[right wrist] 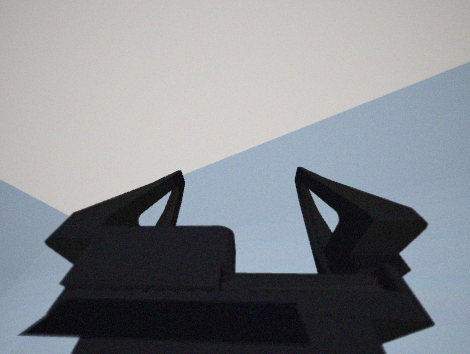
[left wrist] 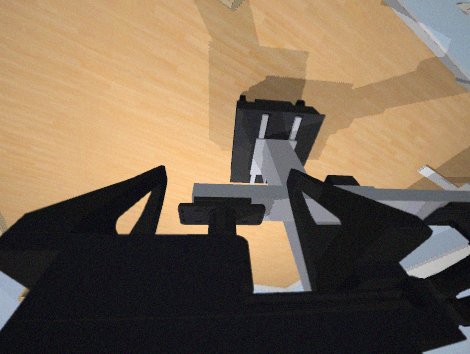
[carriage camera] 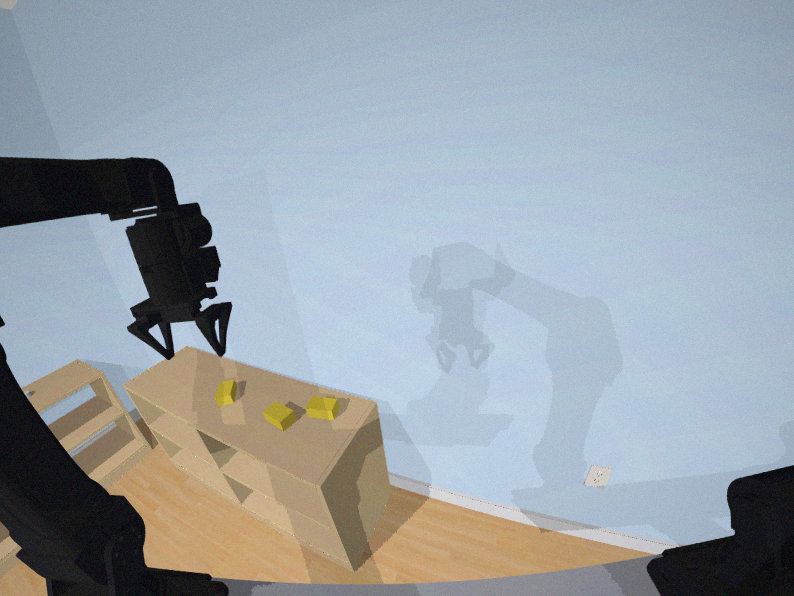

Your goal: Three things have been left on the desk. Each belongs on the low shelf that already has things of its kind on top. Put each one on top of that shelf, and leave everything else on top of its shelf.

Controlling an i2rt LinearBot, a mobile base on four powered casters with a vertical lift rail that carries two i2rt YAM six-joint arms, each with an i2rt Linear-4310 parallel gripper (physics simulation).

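Seen in the pictures: left gripper, fingertip midpoint: (left wrist: 228, 174) (carriage camera: 196, 356); right gripper, fingertip midpoint: (right wrist: 238, 174); left arm's base at its link origin: (left wrist: 222, 213); right arm's base at its link origin: (left wrist: 459, 215) (carriage camera: 745, 582).
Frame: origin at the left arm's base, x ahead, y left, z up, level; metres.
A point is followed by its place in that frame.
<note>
Three yellow blocks stand apart on top of a low wooden shelf (carriage camera: 256, 449) @(y 0.207, x 0.536, z -0.391 m) in the carriage view: one block (carriage camera: 225, 392) @(y 0.428, x 0.771, z -0.346 m) toward the left, one block (carriage camera: 278, 415) @(y 0.154, x 0.644, z -0.346 m) in the middle and one block (carriage camera: 322, 408) @(y 0.000, x 0.673, z -0.346 m) toward the right end. My left gripper (carriage camera: 196, 356) @(y 0.007, x 0.263, z 0.171 m) (left wrist: 228, 174) @(y 0.007, x 0.263, z 0.171 m) is open and empty; in the carriage view it hangs high, its tips in front of the shelf's far left corner. My right gripper (right wrist: 238, 174) @(y -0.666, x 0.013, z 0.447 m) is open and empty, facing the upper wall and ceiling. The desk does not show.
A second wooden shelf unit (carriage camera: 131, 452) @(y 1.359, x 0.903, z -0.923 m) with open compartments stands at the left, partly behind my left arm. The blue wall (carriage camera: 545, 192) @(y -0.664, x 0.609, z 0.330 m) runs behind the low shelf. In the left wrist view my own base (left wrist: 245, 145) @(y -0.155, x -0.221, z -0.702 m) and grey rail (left wrist: 227, 191) show over the wooden floor (left wrist: 100, 100) @(y 0.802, x -0.109, z -1.001 m).
</note>
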